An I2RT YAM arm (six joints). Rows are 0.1 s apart.
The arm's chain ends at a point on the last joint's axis. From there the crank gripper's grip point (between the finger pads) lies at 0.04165 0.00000 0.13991 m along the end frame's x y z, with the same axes.
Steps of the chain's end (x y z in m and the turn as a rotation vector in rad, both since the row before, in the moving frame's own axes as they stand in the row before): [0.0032 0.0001 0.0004 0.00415 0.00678 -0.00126]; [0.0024 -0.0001 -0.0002 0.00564 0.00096 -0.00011]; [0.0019 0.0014 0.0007 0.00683 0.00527 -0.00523]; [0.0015 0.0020 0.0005 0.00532 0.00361 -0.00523]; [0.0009 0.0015 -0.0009 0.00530 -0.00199 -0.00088]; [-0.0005 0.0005 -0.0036 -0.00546 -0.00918 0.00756]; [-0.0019 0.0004 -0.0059 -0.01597 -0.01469 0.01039]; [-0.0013 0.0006 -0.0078 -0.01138 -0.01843 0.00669]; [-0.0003 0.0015 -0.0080 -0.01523 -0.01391 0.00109]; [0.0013 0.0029 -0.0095 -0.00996 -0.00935 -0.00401]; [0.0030 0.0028 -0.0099 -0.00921 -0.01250 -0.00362]
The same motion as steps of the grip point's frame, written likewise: [0.0041 -0.0005 0.0001 0.00415 0.00678 -0.00126]; [0.0025 -0.0009 -0.0002 0.00564 0.00096 -0.00011]; [0.0026 0.0002 0.0005 0.00683 0.00527 -0.00523]; [0.0020 0.0010 0.0003 0.00532 0.00361 -0.00523]; [0.0006 0.0007 -0.0008 0.00530 -0.00199 -0.00088]; [-0.0018 0.0016 -0.0032 -0.00546 -0.00918 0.00756]; [-0.0040 0.0031 -0.0053 -0.01597 -0.01469 0.01039]; [-0.0039 0.0025 -0.0071 -0.01138 -0.01843 0.00669]; [-0.0023 0.0037 -0.0075 -0.01523 -0.01391 0.00109]; [0.0000 0.0041 -0.0091 -0.00996 -0.00935 -0.00401]; [0.0013 0.0039 -0.0094 -0.00921 -0.01250 -0.00362]
